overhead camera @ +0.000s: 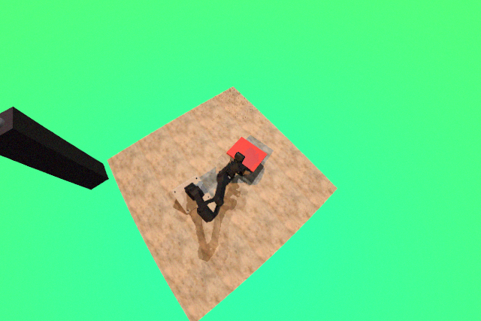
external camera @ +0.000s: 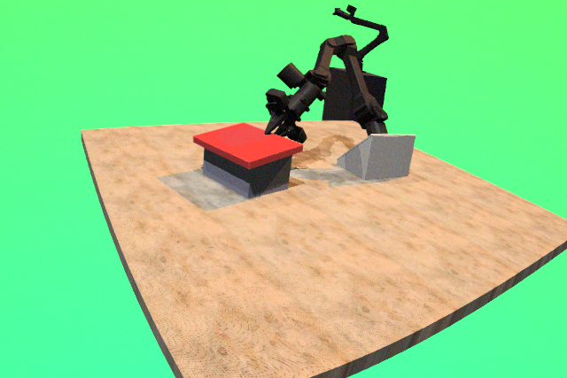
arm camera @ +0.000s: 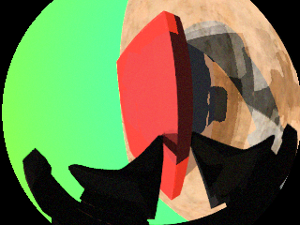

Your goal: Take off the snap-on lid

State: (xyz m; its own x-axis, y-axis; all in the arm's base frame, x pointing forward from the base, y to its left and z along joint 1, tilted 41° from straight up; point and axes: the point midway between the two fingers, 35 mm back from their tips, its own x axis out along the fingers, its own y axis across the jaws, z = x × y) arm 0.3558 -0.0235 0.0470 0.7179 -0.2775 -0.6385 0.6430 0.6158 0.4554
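My gripper tip is 70 mm short of the flat red lid and 20 mm to the right of it. The rest, counted from my gripper tip: grey storage box 70 mm ahead, 60 mm below, 20 mm to the left.
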